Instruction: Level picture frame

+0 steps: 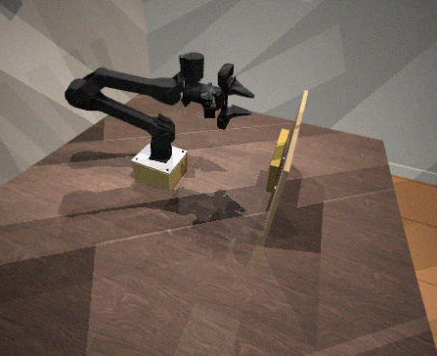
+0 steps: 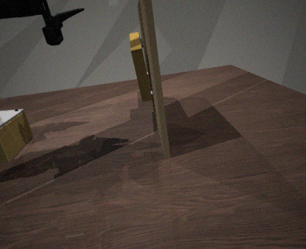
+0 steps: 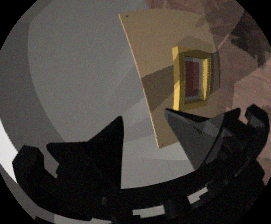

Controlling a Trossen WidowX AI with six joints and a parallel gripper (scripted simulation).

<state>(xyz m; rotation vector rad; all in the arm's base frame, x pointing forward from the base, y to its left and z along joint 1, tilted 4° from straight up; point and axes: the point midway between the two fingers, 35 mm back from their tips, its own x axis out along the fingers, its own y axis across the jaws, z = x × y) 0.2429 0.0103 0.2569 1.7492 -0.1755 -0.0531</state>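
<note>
Right now my gripper tip is 170 mm above the picture frame, 120 mm short of it and 10 mm to the left of it. From my gripper tip the other things lie so: wooden wall panel (180 mm below, 130 mm ahead, 10 mm to the right).
</note>
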